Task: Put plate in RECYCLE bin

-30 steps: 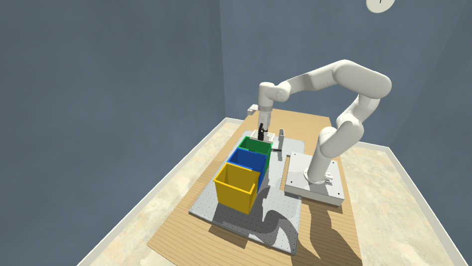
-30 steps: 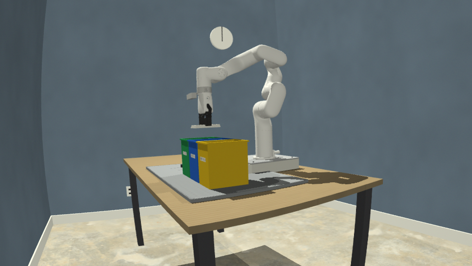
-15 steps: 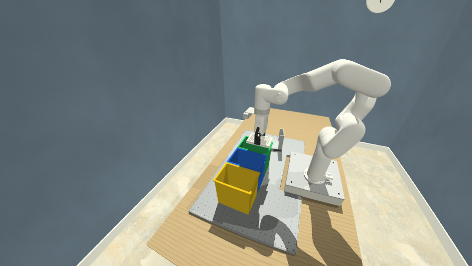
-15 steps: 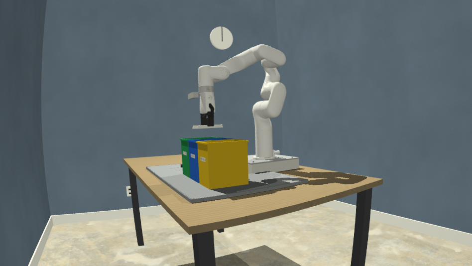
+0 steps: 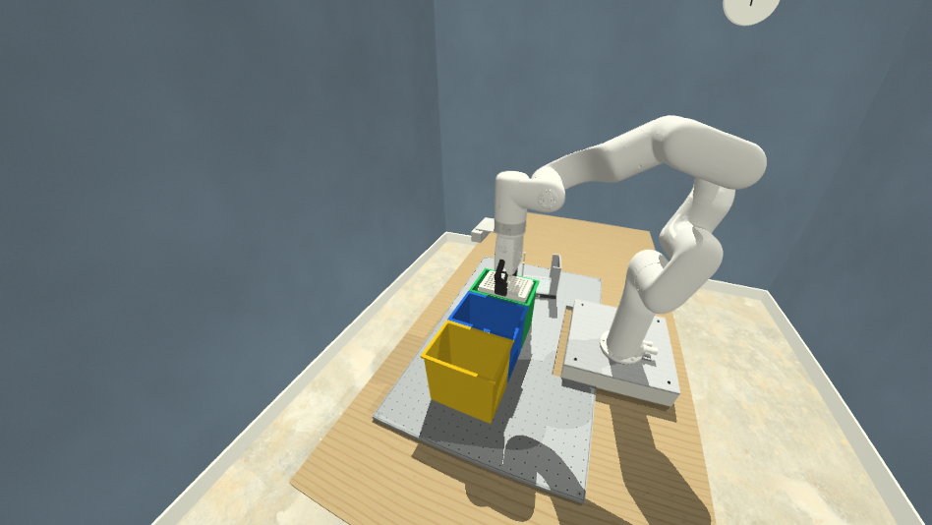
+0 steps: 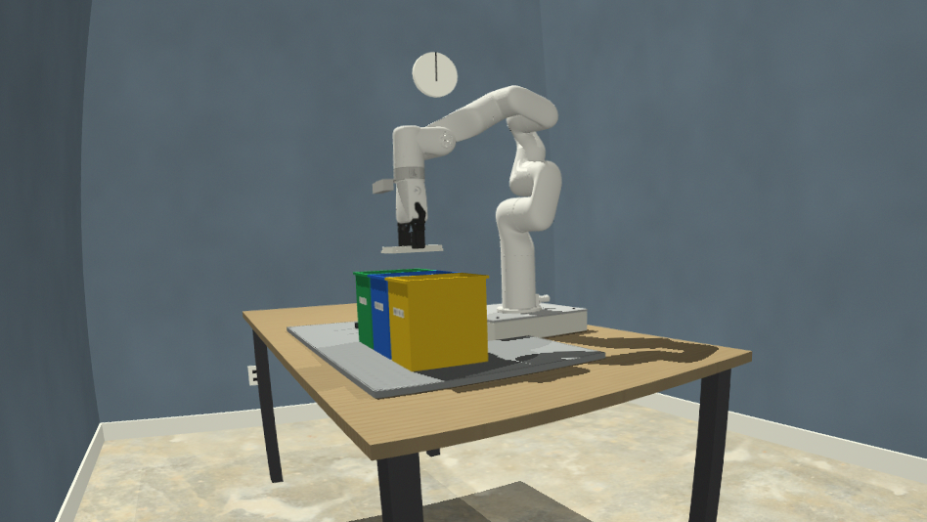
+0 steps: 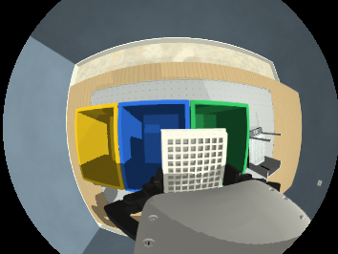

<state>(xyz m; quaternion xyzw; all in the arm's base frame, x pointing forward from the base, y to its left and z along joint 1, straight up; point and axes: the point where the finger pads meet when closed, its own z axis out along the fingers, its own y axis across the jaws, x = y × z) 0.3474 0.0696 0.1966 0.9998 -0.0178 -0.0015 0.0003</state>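
The yellow bin is 19 cm to the left of my hand, 16 cm below it and 3 cm ahead of it. From my hand the other things lie so: white 96-well plate 1 cm below; then green bin 16 cm below, 7 cm to the right, 2 cm ahead; then blue bin 16 cm below, 6 cm to the left, 3 cm ahead.
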